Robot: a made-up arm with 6 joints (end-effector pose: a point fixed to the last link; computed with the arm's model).
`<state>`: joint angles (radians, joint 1 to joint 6).
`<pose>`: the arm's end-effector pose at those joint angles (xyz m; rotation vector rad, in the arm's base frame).
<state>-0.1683 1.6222 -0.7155 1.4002 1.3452 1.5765</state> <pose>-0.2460 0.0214 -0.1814 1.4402 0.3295 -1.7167</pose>
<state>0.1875 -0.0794 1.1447 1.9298 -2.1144 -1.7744</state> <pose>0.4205 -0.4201 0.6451 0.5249 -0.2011 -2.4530</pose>
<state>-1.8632 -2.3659 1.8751 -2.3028 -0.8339 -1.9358</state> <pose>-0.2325 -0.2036 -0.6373 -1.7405 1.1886 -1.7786</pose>
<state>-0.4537 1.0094 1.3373 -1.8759 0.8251 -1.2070</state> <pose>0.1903 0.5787 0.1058 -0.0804 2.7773 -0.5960</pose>
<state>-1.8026 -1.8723 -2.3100 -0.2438 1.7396 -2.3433</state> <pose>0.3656 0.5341 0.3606 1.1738 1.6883 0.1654</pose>
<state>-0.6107 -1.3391 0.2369 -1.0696 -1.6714 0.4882</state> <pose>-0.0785 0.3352 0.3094 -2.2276 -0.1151 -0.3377</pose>
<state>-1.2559 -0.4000 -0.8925 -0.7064 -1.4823 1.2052</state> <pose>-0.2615 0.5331 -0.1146 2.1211 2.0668 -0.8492</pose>
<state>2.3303 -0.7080 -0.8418 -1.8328 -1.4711 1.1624</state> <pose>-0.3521 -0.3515 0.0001 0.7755 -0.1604 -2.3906</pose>
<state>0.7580 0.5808 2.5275 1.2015 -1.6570 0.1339</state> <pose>-0.0469 -0.0208 -0.0039 1.0874 -1.4988 0.7463</pose>
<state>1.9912 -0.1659 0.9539 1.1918 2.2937 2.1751</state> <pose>-0.5420 -0.6464 0.2125 0.9710 -1.6576 -1.9311</pose>
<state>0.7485 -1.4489 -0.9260 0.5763 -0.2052 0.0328</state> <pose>0.0844 0.0051 0.6383 -0.6384 1.3670 1.1875</pose>
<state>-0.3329 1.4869 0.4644 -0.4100 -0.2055 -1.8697</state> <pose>-0.0126 -0.3710 -0.3472 -1.6734 -1.3714 1.6092</pose>
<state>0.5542 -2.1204 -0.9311 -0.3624 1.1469 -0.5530</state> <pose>0.1217 -0.2284 0.5634 1.3432 1.6656 0.8306</pose>
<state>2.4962 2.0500 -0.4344 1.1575 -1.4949 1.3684</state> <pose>-0.5007 -0.3660 0.0728 0.2485 1.4049 -1.8009</pose>
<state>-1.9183 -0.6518 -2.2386 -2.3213 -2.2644 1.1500</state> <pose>-0.3247 0.1563 0.1417 0.2033 -1.3849 2.1783</pose>
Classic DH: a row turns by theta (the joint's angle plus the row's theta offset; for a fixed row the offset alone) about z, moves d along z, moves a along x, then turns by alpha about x. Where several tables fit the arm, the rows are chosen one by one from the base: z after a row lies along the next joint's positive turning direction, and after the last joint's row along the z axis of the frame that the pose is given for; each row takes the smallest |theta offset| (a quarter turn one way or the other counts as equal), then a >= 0, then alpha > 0; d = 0 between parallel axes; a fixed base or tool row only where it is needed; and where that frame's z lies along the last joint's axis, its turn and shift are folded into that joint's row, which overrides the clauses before.
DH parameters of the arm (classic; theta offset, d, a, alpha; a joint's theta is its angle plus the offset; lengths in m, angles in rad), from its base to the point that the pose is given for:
base (fixed): 1.5708 0.1362 0 1.5708
joint 1: 1.5708 -0.1235 0.1153 -1.5708
joint 2: 0 -0.1288 0.0393 1.5708
joint 3: 0 -0.0299 0.0989 1.5708
joint 4: 0 0.0157 0.0162 -1.5708
joint 5: 1.5708 -0.3314 0.3692 -1.5708
joint 6: 0.1693 0 -0.3252 3.1416
tool (fixed): 1.7401 0.0312 0 0

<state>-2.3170 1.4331 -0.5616 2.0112 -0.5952 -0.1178</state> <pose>-0.4393 0.0253 -0.3159 -2.5872 0.0692 -1.0714</pose>
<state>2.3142 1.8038 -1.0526 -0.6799 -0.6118 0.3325</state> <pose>-0.1685 -0.0186 0.3399 -0.2545 0.4233 -2.3594</pose>
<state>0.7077 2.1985 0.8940 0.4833 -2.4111 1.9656</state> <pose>-0.7065 0.1789 0.0227 -0.3873 1.4633 2.0123</pose>
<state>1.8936 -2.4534 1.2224 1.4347 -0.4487 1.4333</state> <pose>-0.3924 -0.1235 -0.0142 0.7087 -1.6514 -2.5063</pose>
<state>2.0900 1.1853 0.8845 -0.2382 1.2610 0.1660</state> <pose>-0.2345 0.0373 0.2699 -1.7031 1.3914 0.0532</pose>
